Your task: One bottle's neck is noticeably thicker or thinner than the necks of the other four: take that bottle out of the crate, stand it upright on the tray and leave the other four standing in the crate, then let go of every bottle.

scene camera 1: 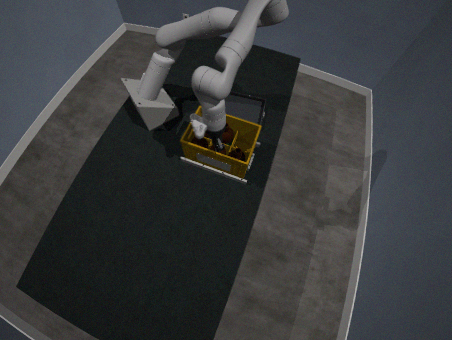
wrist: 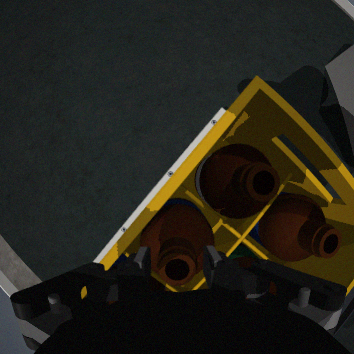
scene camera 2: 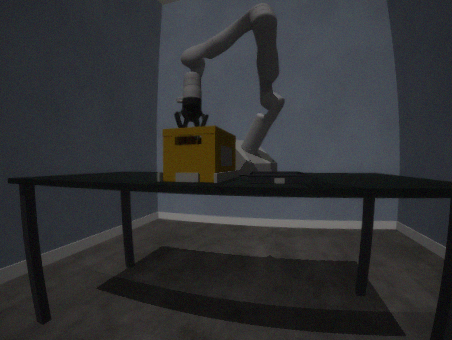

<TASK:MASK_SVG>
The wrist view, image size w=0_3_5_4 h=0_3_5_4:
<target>my gripper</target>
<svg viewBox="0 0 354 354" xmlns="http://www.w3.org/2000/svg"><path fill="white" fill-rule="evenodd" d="M352 354L333 337L347 290L344 285L263 258L253 260L251 267L240 267L237 260L228 258L222 251L216 251L213 245L203 245L202 270L208 288L180 292L150 290L148 284L151 274L150 247L140 246L138 251L130 253L125 261L118 262L117 269L104 270L102 263L89 262L10 295L10 301L26 346L35 350L33 354ZM86 286L87 296L81 299L81 289L83 286ZM270 281L274 282L276 285L275 295L269 292Z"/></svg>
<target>brown bottle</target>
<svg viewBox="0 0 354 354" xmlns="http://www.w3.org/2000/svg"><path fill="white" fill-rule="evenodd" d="M231 143L213 151L198 164L194 174L194 185L200 198L217 213L229 218L246 218L263 209L268 201L276 195L280 180L277 171L271 166L268 158L260 150L244 143Z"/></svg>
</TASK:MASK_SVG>
